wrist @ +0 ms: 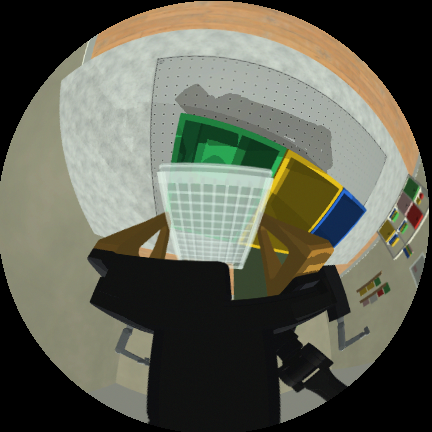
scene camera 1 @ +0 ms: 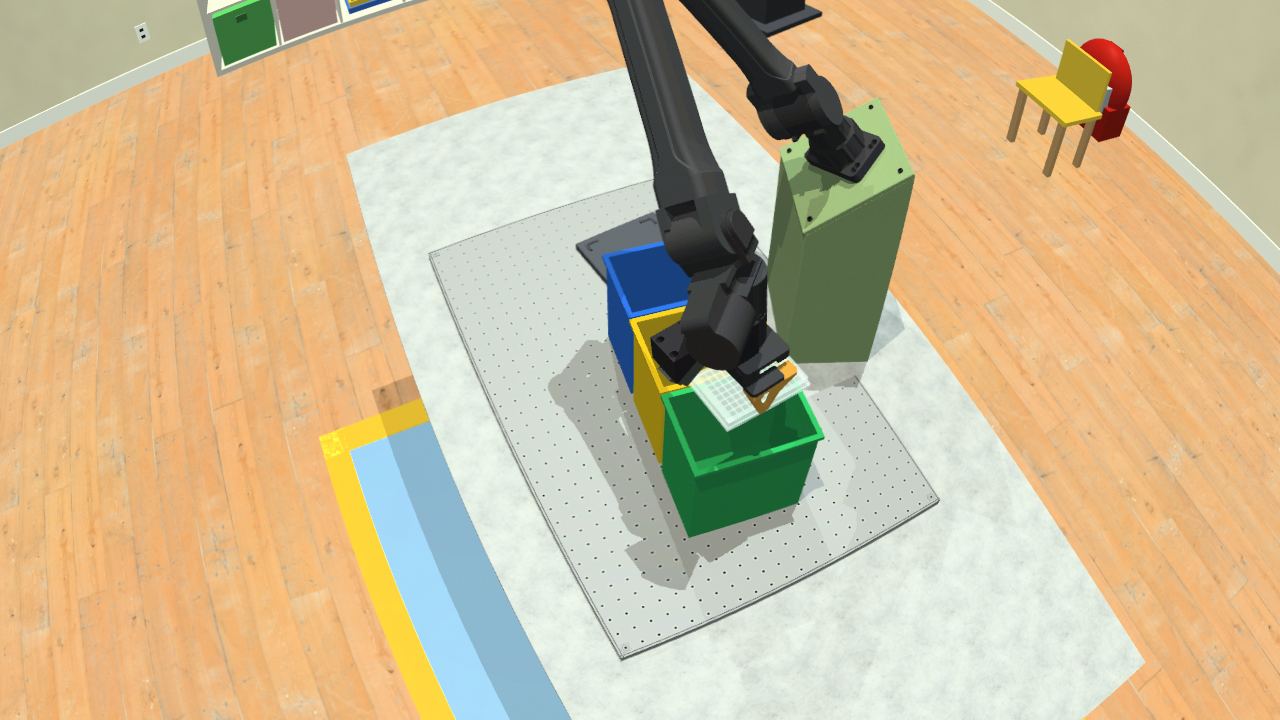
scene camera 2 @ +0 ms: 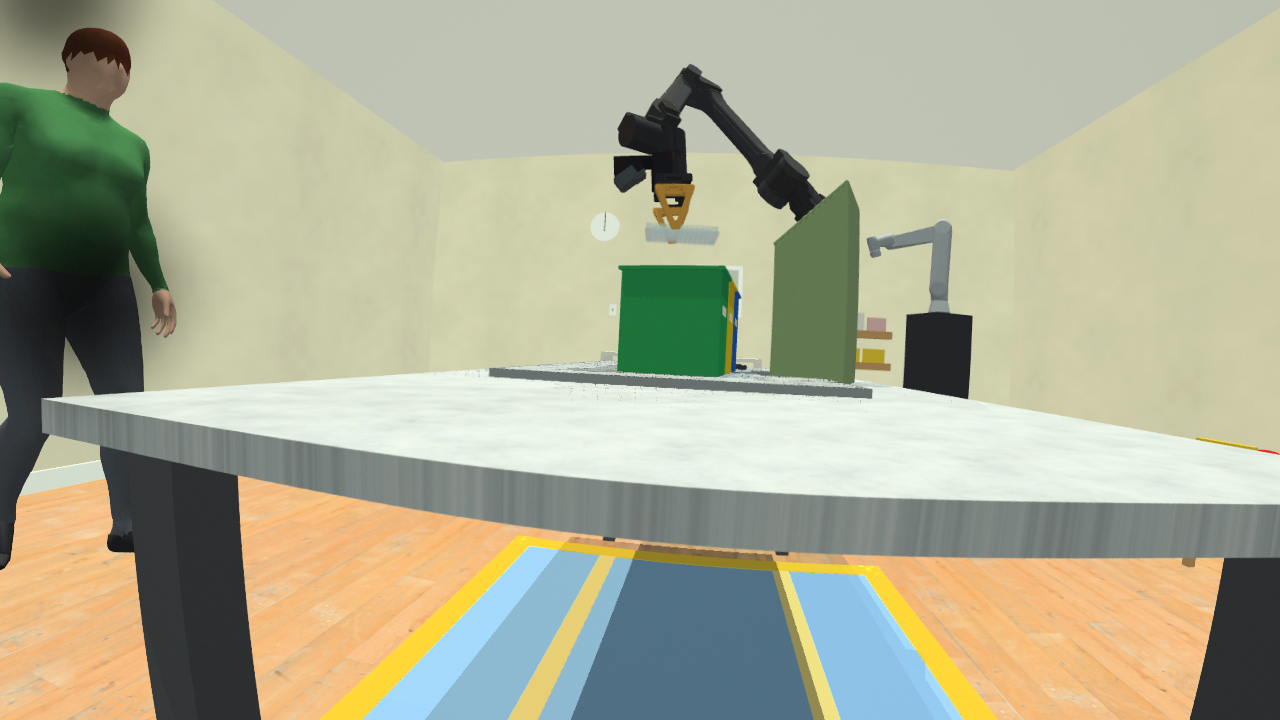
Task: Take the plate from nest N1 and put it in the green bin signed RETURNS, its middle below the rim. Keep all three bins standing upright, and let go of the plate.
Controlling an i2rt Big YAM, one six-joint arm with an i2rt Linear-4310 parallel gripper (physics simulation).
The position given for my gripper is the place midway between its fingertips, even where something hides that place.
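My gripper [scene camera 1: 741, 388] is in the scene, and so is a green bin [scene camera 1: 716, 478], [wrist: 198, 139], [scene camera 2: 673, 318]. There's a gridded plate [scene camera 1: 718, 390], [wrist: 213, 210], [scene camera 2: 703, 235], and I can also see a blue bin [scene camera 1: 641, 281], [wrist: 346, 210]. Besides the blue bin, you'd find a yellow bin [scene camera 1: 649, 383] and a dark nest [scene camera 1: 631, 234].
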